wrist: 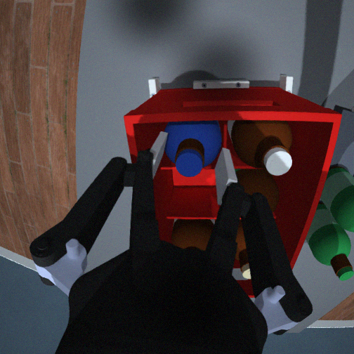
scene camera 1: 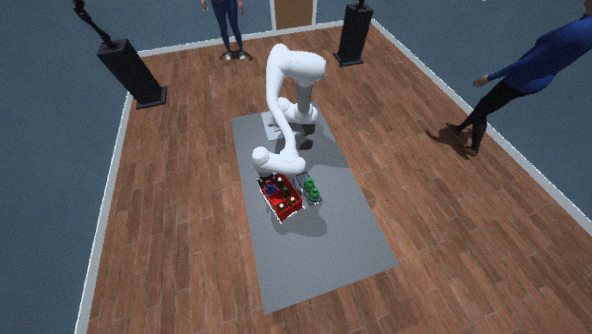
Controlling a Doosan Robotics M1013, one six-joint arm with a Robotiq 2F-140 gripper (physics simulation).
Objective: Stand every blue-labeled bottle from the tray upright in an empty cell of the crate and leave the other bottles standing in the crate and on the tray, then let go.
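Places are measured from the arm's base along level axes (x ahead, y left, z up), in centimetres.
Pixels of known places: gripper, between the fingertips: (scene camera 1: 269,187).
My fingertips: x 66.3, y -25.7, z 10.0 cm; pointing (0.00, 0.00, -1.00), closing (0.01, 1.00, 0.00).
Observation:
For each thing: its middle in the pictures, then the offset to it from my fingertips. "*": a spot on its surface instead. Level surfaces: height alone.
- red crate, a spot on its surface: (scene camera 1: 283,216) * dx +21.9, dy +3.9, dz -5.2 cm
- blue-labeled bottle, middle of its body: (scene camera 1: 270,189) dx +0.2, dy -0.1, dz -4.6 cm
- tray, a spot on its surface: (scene camera 1: 301,177) * dx -6.7, dy +26.4, dz -12.6 cm
- grey mat, height of its surface: dz -13.2 cm
The red crate (scene camera 1: 283,216) (wrist: 235,116) stands on the grey mat. A blue-labeled bottle (scene camera 1: 270,189) (wrist: 192,140) stands upright in a corner cell of the crate. My gripper (wrist: 191,150) is open, its fingertips apart on either side of the blue cap without touching it. Brown bottles stand in other cells, one with a white cap (wrist: 278,161); the cell beside the blue bottle (wrist: 192,200) is empty. Two green-labeled bottles (scene camera 1: 309,184) (scene camera 1: 314,194) stand on the tray (scene camera 1: 301,177). No blue-labeled bottle shows on the tray. The gripper body hides the near part of the crate in the wrist view.
The grey mat (scene camera 1: 320,260) lies under the arm, crate and tray. White guide blocks (wrist: 221,84) stand along the crate's outer side. Two dark pedestals (scene camera 1: 131,72) (scene camera 1: 354,32) and two people (scene camera 1: 227,22) (scene camera 1: 537,65) stand farther off on the wooden floor.

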